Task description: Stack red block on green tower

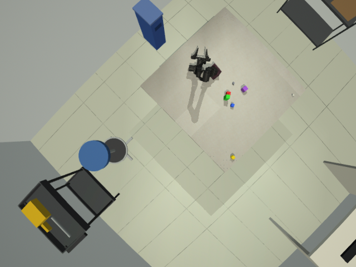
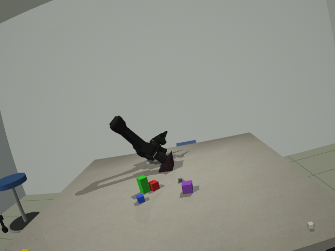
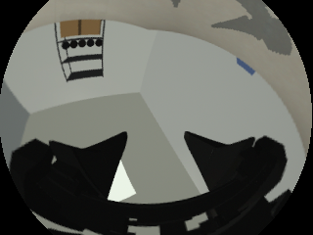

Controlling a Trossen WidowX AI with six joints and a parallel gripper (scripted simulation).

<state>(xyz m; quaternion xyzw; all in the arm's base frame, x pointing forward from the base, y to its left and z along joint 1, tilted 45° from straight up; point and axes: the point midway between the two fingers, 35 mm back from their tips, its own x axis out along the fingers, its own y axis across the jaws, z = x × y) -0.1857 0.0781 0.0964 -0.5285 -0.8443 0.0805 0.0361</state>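
Right now my gripper tip is 48 cm short of the red block, 16 cm above it and 7 cm to the left of it. The rest, counted from my gripper tip: purple cube 57 cm ahead, 15 cm below, 9 cm to the left; then small grey cube 44 cm ahead, 17 cm below, 6 cm to the left; then blue cube 60 cm ahead, 16 cm below, 12 cm to the right.
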